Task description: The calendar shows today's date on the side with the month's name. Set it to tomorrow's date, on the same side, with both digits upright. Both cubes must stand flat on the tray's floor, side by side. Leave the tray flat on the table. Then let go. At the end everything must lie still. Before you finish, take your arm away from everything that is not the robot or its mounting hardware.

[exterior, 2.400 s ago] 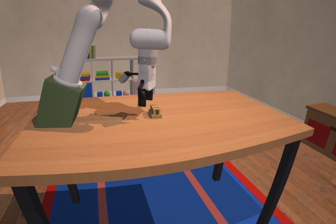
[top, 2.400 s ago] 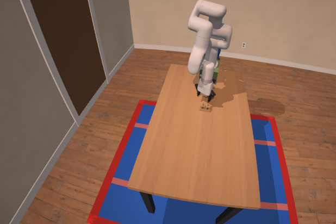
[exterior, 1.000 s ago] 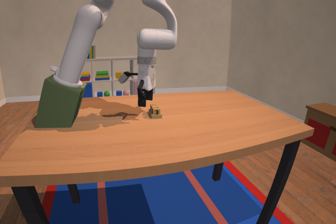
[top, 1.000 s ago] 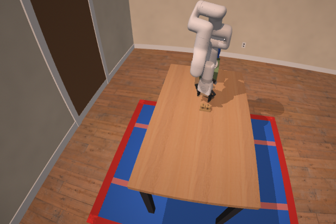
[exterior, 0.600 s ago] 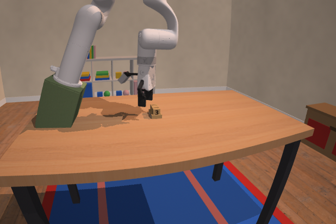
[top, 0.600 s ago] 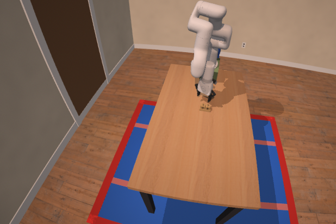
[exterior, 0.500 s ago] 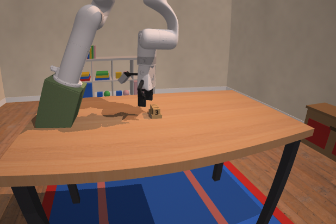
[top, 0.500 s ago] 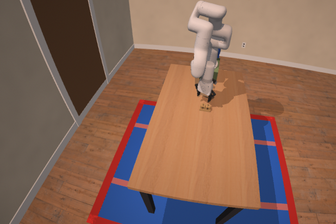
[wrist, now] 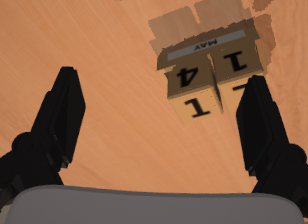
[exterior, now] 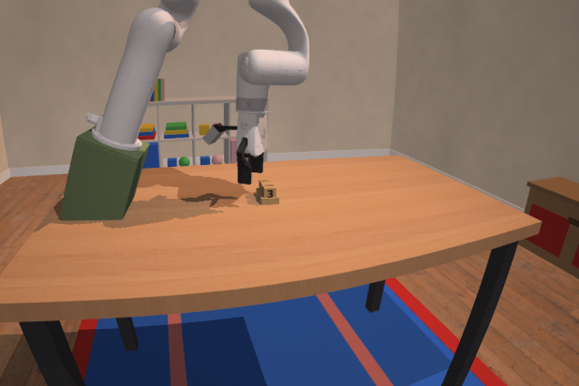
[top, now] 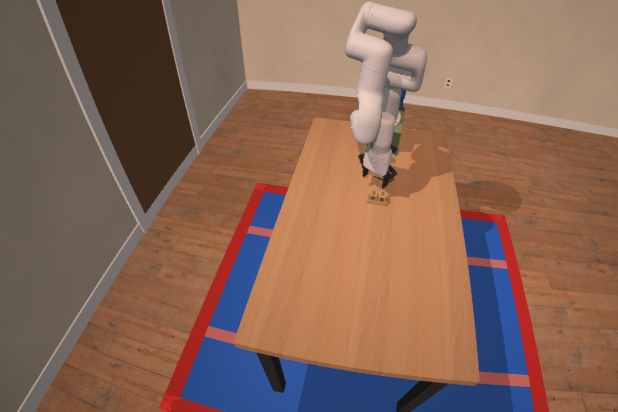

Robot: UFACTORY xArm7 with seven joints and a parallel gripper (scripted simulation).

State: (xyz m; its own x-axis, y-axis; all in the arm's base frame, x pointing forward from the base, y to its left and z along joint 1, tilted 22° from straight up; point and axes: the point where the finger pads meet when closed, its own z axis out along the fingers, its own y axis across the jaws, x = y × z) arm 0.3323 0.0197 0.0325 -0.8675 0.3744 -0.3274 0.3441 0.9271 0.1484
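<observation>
Now: hand 4 cm short of the wooden digit cube, 1 cm to the right of it and 5 cm above it. Also, from my hand: low tray 4 cm ahead, 3 cm to the left, 7 cm below; wooden cube 4 cm ahead, 4 cm to the left, 5 cm below.
</observation>
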